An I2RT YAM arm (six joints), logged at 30 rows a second.
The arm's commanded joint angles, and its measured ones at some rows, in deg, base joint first. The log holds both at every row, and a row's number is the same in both.
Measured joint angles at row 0:
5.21, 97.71, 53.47, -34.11, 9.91, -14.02
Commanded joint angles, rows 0 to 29:
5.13, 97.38, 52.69, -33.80, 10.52, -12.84
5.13, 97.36, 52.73, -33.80, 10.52, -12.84
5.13, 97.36, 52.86, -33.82, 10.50, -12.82
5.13, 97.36, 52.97, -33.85, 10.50, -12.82
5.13, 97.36, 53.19, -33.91, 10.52, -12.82
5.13, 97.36, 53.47, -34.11, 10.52, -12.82
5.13, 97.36, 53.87, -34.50, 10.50, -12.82
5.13, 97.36, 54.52, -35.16, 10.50, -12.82
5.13, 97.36, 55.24, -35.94, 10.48, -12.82
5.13, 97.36, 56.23, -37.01, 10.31, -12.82
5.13, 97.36, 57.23, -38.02, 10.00, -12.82
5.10, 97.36, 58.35, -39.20, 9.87, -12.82
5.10, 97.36, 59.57, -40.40, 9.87, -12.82
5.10, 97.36, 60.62, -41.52, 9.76, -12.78
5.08, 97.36, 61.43, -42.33, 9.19, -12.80
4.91, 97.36, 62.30, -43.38, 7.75, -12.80
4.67, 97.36, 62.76, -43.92, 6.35, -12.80
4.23, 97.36, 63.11, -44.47, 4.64, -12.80
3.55, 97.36, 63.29, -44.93, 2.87, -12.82
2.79, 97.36, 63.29, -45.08, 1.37, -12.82
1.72, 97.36, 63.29, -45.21, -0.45, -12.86
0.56, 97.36, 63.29, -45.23, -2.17, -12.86
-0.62, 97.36, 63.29, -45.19, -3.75, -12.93
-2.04, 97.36, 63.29, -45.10, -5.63, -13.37
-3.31, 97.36, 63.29, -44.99, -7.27, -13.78
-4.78, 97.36, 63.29, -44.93, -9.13, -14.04
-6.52, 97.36, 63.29, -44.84, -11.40, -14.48
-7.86, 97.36, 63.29, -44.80, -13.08, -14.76
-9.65, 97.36, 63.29, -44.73, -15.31, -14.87
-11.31, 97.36, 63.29, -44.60, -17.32, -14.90
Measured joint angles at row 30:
-7.33, 97.71, 62.30, -44.97, -7.66, -13.54
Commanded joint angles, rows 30 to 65:
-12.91, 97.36, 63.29, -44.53, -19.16, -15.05
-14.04, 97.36, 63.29, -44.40, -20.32, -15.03
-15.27, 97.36, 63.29, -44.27, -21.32, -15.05
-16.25, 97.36, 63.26, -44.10, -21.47, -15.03
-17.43, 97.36, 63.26, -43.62, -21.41, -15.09
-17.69, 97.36, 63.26, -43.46, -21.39, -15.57
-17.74, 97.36, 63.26, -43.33, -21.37, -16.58
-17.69, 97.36, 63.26, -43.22, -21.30, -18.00
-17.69, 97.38, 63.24, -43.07, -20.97, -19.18
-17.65, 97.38, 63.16, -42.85, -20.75, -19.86
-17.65, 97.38, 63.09, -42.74, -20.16, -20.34
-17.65, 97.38, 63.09, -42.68, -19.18, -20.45
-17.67, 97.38, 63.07, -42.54, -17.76, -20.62
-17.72, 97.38, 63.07, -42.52, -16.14, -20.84
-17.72, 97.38, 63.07, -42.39, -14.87, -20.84
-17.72, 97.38, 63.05, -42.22, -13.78, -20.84
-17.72, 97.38, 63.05, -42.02, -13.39, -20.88
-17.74, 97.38, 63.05, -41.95, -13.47, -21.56
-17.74, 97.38, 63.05, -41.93, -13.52, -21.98
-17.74, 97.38, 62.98, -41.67, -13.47, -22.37
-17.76, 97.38, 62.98, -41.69, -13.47, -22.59
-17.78, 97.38, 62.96, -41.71, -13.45, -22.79
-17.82, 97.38, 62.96, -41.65, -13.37, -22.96
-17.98, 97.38, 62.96, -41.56, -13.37, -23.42
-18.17, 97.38, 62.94, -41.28, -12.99, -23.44
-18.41, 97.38, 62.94, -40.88, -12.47, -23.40
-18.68, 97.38, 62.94, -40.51, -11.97, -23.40
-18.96, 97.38, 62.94, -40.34, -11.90, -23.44
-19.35, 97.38, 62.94, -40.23, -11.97, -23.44
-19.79, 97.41, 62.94, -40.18, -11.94, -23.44
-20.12, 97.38, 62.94, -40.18, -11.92, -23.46
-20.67, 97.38, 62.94, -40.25, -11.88, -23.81
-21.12, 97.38, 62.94, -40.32, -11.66, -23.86
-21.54, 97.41, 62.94, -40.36, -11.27, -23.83
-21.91, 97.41, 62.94, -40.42, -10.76, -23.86
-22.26, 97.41, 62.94, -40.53, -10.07, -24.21
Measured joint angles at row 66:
-20.97, 97.71, 62.30, -40.51, -12.14, -22.57
